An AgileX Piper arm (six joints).
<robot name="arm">
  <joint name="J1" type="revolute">
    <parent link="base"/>
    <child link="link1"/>
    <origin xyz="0 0 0.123"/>
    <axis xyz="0 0 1"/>
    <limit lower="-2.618" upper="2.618"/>
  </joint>
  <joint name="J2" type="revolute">
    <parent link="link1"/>
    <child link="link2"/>
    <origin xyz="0 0 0" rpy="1.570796 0 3.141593"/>
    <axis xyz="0 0 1"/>
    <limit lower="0" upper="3.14"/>
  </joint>
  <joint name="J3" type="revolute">
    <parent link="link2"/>
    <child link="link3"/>
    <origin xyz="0.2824 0.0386 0"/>
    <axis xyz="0 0 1"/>
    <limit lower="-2.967" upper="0"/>
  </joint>
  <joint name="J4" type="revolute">
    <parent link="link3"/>
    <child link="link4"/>
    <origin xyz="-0.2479 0.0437 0" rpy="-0.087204 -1.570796 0"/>
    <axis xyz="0 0 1"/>
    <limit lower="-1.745" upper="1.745"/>
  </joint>
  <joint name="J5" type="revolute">
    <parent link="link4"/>
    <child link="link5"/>
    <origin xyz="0 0 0" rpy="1.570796 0 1.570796"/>
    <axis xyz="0 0 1"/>
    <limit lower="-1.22" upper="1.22"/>
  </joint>
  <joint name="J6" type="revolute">
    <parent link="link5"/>
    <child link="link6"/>
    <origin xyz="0 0.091 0" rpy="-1.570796 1.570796 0"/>
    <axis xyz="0 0 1"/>
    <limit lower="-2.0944" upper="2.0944"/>
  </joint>
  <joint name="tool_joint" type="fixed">
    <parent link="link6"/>
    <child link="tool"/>
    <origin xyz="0 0 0" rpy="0 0 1.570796"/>
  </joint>
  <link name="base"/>
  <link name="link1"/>
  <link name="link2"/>
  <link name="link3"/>
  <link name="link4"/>
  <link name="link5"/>
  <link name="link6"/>
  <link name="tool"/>
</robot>
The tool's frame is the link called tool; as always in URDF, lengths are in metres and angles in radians.
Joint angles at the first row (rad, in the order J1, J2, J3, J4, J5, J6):
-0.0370 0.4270 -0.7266 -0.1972 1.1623 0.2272
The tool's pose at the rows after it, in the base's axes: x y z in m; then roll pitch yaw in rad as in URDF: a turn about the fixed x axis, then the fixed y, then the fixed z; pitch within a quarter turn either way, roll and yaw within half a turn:
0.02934 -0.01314 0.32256 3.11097 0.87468 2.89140
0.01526 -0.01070 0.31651 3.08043 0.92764 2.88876
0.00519 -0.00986 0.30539 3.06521 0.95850 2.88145
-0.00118 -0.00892 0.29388 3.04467 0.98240 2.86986
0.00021 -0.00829 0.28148 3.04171 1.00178 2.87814
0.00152 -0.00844 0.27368 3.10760 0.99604 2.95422
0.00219 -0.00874 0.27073 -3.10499 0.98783 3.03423
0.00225 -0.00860 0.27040 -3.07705 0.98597 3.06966
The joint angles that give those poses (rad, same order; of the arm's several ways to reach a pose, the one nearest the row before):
-0.0370 0.3301 -0.6975 -0.1448 1.1617 0.1953
-0.0371 0.2458 -0.6698 -0.1217 1.1603 0.1783
-0.0370 0.1711 -0.6272 -0.1161 1.1600 0.1748
-0.0370 0.1081 -0.5835 -0.1079 1.1532 0.1740
-0.0371 0.0710 -0.5286 -0.1015 1.1153 0.1665
-0.0370 0.0579 -0.4985 -0.1031 1.1071 0.1281
-0.0371 0.0558 -0.4879 -0.1065 1.1071 0.0866
-0.0370 0.0555 -0.4868 -0.1048 1.1071 0.0664

